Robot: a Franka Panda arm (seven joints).
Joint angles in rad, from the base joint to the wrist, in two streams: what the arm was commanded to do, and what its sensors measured. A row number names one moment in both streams.
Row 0, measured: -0.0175 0.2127 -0.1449 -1.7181 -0.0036 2.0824 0.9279
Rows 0 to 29, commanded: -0.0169 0.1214 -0.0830 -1.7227 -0.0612 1.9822 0.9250; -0.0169 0.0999 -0.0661 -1.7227 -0.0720 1.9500 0.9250; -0.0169 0.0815 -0.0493 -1.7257 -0.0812 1.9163 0.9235; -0.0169 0.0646 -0.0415 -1.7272 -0.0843 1.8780 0.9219; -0.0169 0.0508 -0.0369 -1.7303 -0.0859 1.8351 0.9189; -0.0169 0.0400 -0.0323 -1.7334 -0.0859 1.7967 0.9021; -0.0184 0.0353 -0.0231 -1.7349 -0.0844 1.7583 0.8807; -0.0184 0.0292 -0.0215 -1.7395 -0.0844 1.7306 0.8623; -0.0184 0.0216 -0.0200 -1.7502 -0.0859 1.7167 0.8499; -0.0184 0.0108 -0.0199 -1.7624 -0.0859 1.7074 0.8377; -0.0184 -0.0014 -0.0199 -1.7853 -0.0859 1.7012 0.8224; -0.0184 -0.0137 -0.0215 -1.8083 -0.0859 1.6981 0.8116; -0.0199 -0.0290 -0.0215 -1.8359 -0.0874 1.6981 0.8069; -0.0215 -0.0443 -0.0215 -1.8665 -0.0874 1.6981 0.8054; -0.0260 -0.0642 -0.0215 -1.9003 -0.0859 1.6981 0.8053; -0.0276 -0.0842 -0.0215 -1.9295 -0.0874 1.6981 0.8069; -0.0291 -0.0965 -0.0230 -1.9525 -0.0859 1.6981 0.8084; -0.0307 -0.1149 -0.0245 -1.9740 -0.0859 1.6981 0.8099; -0.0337 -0.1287 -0.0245 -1.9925 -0.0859 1.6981 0.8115; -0.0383 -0.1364 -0.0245 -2.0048 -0.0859 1.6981 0.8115; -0.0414 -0.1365 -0.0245 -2.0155 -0.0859 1.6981 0.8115; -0.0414 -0.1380 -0.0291 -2.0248 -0.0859 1.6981 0.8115; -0.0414 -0.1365 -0.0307 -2.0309 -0.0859 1.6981 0.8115; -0.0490 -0.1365 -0.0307 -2.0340 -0.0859 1.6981 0.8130; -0.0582 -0.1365 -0.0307 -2.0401 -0.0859 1.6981 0.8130; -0.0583 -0.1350 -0.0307 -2.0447 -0.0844 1.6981 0.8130; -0.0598 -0.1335 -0.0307 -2.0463 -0.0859 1.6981 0.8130; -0.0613 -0.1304 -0.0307 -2.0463 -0.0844 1.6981 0.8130; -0.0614 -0.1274 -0.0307 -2.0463 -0.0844 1.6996 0.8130; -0.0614 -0.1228 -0.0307 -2.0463 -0.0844 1.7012 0.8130
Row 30, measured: -0.0553 -0.1157 -0.0365 -2.0371 -0.0722 1.7044 0.8189
